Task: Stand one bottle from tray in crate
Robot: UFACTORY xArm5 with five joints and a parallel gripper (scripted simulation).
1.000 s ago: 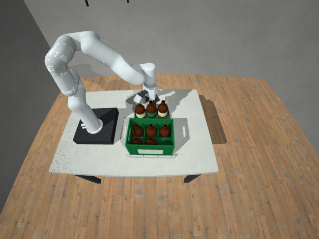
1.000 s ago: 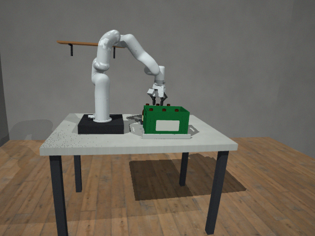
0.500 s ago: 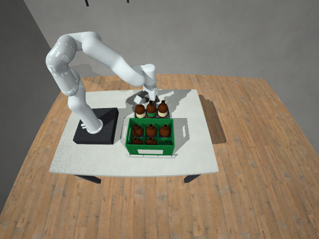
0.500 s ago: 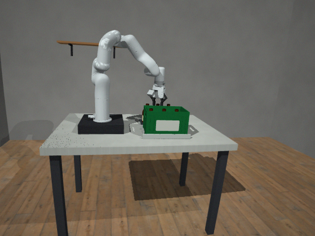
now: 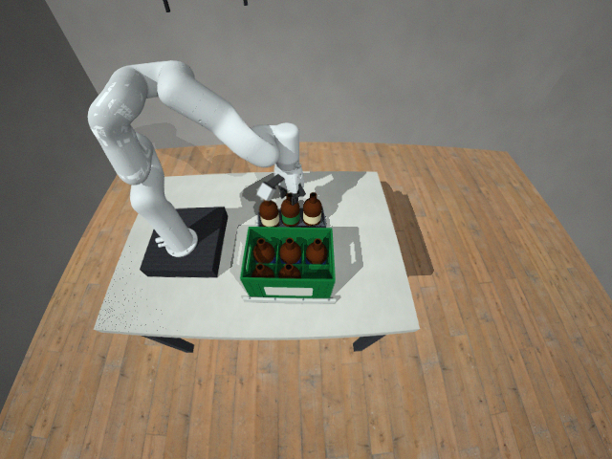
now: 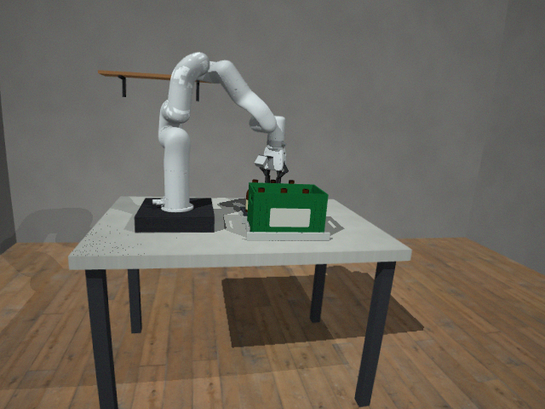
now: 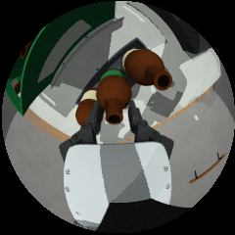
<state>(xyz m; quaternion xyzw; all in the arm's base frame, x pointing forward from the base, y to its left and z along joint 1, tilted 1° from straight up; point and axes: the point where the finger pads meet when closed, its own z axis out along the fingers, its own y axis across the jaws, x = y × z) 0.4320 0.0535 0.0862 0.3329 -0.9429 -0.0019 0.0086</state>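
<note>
Right now my hand is 70 mm above the brown bottle. Also, from my hand: green crate 240 mm to the right, 70 mm below, 50 mm behind; then dark tray 140 mm below.
</note>
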